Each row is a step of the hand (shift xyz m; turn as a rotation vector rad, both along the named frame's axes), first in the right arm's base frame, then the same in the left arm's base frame.
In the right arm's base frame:
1: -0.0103 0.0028 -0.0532 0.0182 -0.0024 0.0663
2: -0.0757 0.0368 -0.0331 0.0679 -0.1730 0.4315
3: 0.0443 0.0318 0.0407 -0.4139 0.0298 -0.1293
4: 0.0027 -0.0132 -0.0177 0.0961 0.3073 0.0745
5: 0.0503 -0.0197 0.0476 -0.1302 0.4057 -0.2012
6: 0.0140 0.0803 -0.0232 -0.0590 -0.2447 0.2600
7: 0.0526 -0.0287 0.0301 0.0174 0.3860 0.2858
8: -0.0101 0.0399 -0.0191 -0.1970 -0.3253 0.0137
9: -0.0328 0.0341 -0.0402 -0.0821 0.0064 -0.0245
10: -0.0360 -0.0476 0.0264 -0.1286 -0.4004 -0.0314
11: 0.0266 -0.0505 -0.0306 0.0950 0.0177 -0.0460
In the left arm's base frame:
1: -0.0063 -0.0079 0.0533 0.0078 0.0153 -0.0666
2: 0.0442 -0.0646 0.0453 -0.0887 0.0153 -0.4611
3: 0.0296 0.0491 -0.0367 0.0887 -0.3930 0.1630
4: -0.0169 0.0002 0.0145 0.2887 0.1598 -0.0188
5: -0.0194 0.0433 -0.0542 0.3724 -0.0310 0.2870
6: 0.0688 0.0322 0.0376 -0.1664 -0.1194 -0.2984
7: -0.0322 0.0440 -0.0390 0.4249 0.0945 -0.2038
8: 0.0362 -0.0004 0.0274 -0.2660 -0.2647 -0.0635
9: 0.0310 -0.0232 0.0485 0.0183 -0.0779 0.0313
10: -0.0323 -0.0464 -0.0326 -0.3616 -0.2134 -0.0394
11: -0.0603 0.0156 0.0179 -0.0129 0.0978 0.0414

